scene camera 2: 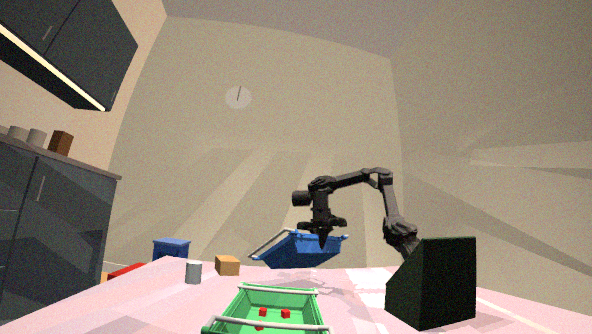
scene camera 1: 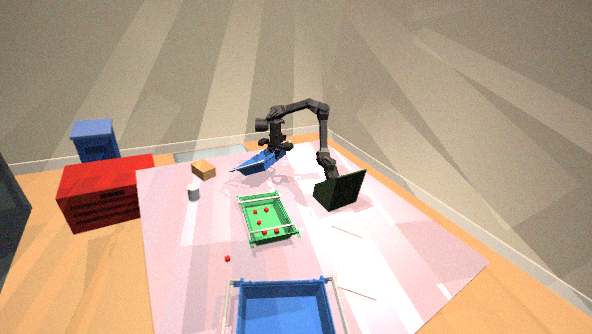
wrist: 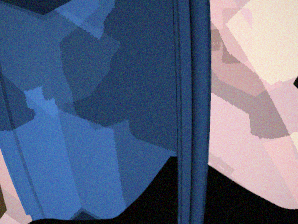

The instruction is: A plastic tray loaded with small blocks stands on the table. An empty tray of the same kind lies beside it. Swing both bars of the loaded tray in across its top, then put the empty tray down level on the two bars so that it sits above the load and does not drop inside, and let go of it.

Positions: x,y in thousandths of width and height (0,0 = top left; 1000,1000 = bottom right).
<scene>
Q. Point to a blue tray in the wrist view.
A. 344,458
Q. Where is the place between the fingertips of my gripper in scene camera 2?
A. At 541,744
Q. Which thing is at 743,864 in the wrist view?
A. My gripper.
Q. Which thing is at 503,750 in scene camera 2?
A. A blue tray.
</scene>
